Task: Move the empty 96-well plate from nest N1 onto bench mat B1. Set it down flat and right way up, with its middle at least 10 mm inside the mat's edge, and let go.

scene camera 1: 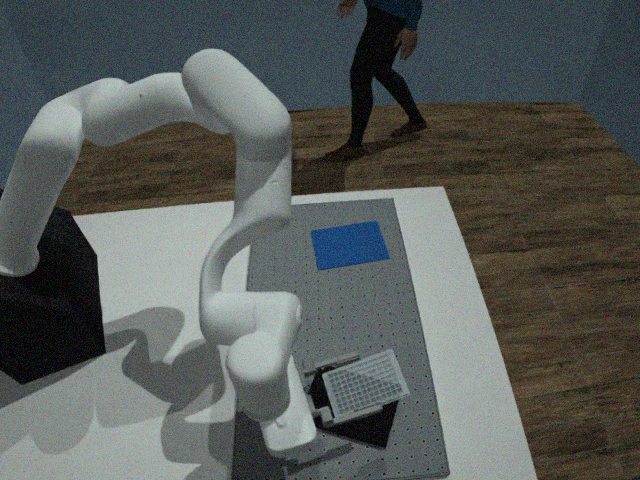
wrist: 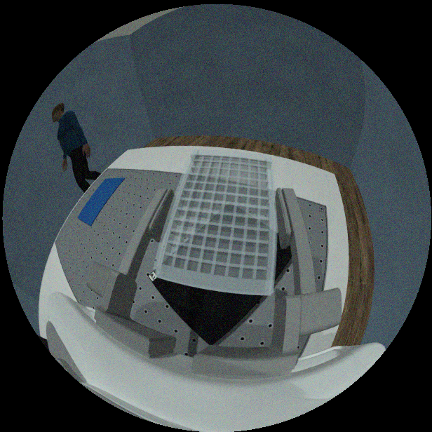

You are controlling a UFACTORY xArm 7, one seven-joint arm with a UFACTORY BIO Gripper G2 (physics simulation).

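Frame: origin at the arm's base, x ahead, y left, z up, level; millimetres.
Seen in the pictures: end effector, tool point: [scene camera 1: 357, 384]; arm's base, origin of the base link: [scene camera 1: 7, 253].
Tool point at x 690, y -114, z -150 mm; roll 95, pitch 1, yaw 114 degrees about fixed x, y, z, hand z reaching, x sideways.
Observation:
Offsets run from my tool point to a thing's middle. Level surfaces: height alone.
The clear 96-well plate @[dx +13, dy +4, dz -8 mm] [scene camera 1: 366, 384] [wrist: 225, 225] is held level, wells up, between the two fingers of my gripper [scene camera 1: 370, 383] [wrist: 225, 200], which is shut on its long sides. The plate is raised above the black nest N1 @[dx -10, dy +0, dz -92 mm] [scene camera 1: 373, 427] [wrist: 210, 310] and turned relative to it. The plate and fingers hide part of the nest; a corner with a small A1 label shows in the wrist view. The blue bench mat B1 @[dz -98 mm] [scene camera 1: 349, 245] [wrist: 101, 201] lies flat, well away from the plate, toward the back in the scene view and at the left in the wrist view.
The nest and mat are on a grey perforated board @[dz -100 mm] [scene camera 1: 361, 315] [wrist: 112, 232] on the white table @[dz -113 mm] [scene camera 1: 465, 361]. A black block [scene camera 1: 51, 310] stands at the left by the arm's base. A person [scene camera 1: 374, 62] [wrist: 72, 135] is on the wooden floor beyond the table.

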